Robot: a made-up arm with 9 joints. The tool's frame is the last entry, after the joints.
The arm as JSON. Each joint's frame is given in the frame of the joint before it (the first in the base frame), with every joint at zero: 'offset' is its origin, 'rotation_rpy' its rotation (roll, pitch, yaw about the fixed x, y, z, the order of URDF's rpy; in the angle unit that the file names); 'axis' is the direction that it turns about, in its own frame. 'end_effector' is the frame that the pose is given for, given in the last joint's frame.
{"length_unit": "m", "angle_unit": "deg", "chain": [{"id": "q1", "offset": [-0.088, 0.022, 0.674], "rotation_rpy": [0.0, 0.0, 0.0], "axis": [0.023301, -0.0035, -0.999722]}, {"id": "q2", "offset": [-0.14, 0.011, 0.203], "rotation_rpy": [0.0, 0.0, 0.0], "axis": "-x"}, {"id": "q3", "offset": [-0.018, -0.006, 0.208], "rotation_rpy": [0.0, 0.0, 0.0], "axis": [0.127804, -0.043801, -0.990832]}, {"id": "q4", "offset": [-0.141, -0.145, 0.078], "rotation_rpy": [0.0, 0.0, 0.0], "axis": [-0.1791, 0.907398, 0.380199]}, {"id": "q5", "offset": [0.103, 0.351, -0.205], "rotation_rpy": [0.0, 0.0, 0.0], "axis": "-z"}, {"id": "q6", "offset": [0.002, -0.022, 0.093], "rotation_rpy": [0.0, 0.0, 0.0], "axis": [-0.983, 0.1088, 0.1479]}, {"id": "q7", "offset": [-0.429, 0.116, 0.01], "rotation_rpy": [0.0, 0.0, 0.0], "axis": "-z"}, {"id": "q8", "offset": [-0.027, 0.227, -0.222], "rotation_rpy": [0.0, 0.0, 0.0], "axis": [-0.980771, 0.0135, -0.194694]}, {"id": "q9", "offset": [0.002, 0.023, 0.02], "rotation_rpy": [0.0, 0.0, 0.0], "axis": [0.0, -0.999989, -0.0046]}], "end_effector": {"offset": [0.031, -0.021, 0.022], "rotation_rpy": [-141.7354, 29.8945, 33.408]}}
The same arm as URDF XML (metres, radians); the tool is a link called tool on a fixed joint. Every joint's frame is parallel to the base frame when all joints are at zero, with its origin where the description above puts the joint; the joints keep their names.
<robot name="arm">
  <joint name="q1" type="continuous">
    <parent link="base"/>
    <child link="link1"/>
    <origin xyz="-0.088 0.022 0.674"/>
    <axis xyz="0.023301 -0.0035 -0.999722"/>
  </joint>
  <joint name="q2" type="continuous">
    <parent link="link1"/>
    <child link="link2"/>
    <origin xyz="-0.14 0.011 0.203"/>
    <axis xyz="-1 0 0"/>
  </joint>
  <joint name="q3" type="continuous">
    <parent link="link2"/>
    <child link="link3"/>
    <origin xyz="-0.018 -0.006 0.208"/>
    <axis xyz="0.127804 -0.043801 -0.990832"/>
  </joint>
  <joint name="q4" type="continuous">
    <parent link="link3"/>
    <child link="link4"/>
    <origin xyz="-0.141 -0.145 0.078"/>
    <axis xyz="-0.1791 0.907398 0.380199"/>
  </joint>
  <joint name="q5" type="continuous">
    <parent link="link4"/>
    <child link="link5"/>
    <origin xyz="0.103 0.351 -0.205"/>
    <axis xyz="0 0 -1"/>
  </joint>
  <joint name="q6" type="continuous">
    <parent link="link5"/>
    <child link="link6"/>
    <origin xyz="0.002 -0.022 0.093"/>
    <axis xyz="-0.983 0.1088 0.1479"/>
  </joint>
  <joint name="q7" type="continuous">
    <parent link="link6"/>
    <child link="link7"/>
    <origin xyz="-0.429 0.116 0.01"/>
    <axis xyz="0 0 -1"/>
  </joint>
  <joint name="q8" type="continuous">
    <parent link="link7"/>
    <child link="link8"/>
    <origin xyz="-0.027 0.227 -0.222"/>
    <axis xyz="-0.980771 0.0135 -0.194694"/>
  </joint>
  <joint name="q9" type="continuous">
    <parent link="link8"/>
    <child link="link9"/>
    <origin xyz="0.002 0.023 0.02"/>
    <axis xyz="0 -0.999989 -0.0046"/>
  </joint>
  <joint name="tool_fixed" type="fixed">
    <parent link="link9"/>
    <child link="tool"/>
    <origin xyz="0.031 -0.021 0.022" rpy="-2.4737 0.5218 0.5831"/>
  </joint>
  <link name="base"/>
  <link name="link1"/>
  <link name="link2"/>
  <link name="link3"/>
  <link name="link4"/>
  <link name="link5"/>
  <link name="link6"/>
  <link name="link7"/>
  <link name="link8"/>
  <link name="link9"/>
  <link name="tool"/>
</robot>

